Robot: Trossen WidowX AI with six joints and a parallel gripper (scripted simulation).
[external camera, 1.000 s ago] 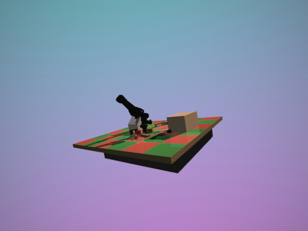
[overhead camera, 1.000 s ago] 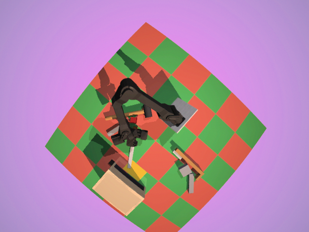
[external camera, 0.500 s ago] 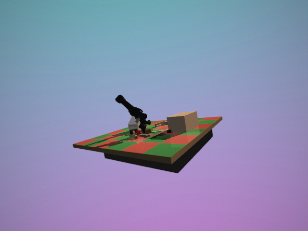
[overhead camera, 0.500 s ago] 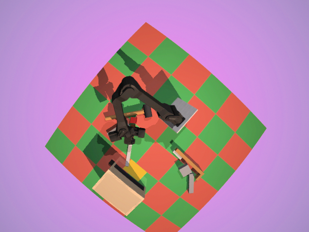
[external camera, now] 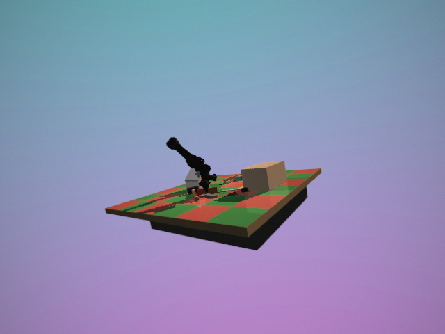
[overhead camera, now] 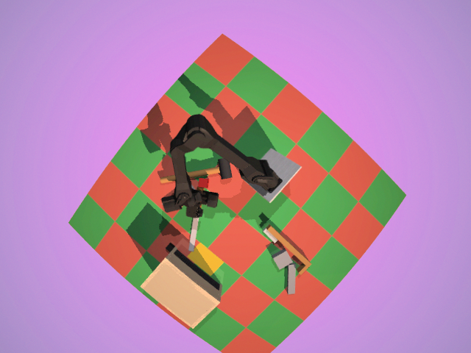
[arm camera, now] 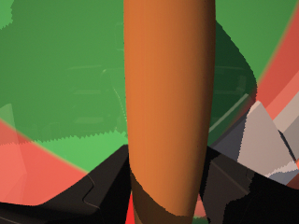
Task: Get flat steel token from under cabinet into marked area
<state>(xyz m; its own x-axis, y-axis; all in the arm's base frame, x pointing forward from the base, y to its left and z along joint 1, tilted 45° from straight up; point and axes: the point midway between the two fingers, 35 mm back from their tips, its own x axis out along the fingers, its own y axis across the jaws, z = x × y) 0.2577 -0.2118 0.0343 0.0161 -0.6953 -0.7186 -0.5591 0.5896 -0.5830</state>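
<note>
My gripper tip is 50 mm past the red cube, 20 mm to the left of it and 10 mm below it. Round my gripper tip: grey t-shaped tool (70 mm to the right, 60 mm ahead); then grey token (290 mm ahead, 190 mm to the left); then pale bar (370 mm to the left, 90 mm behind).
</note>
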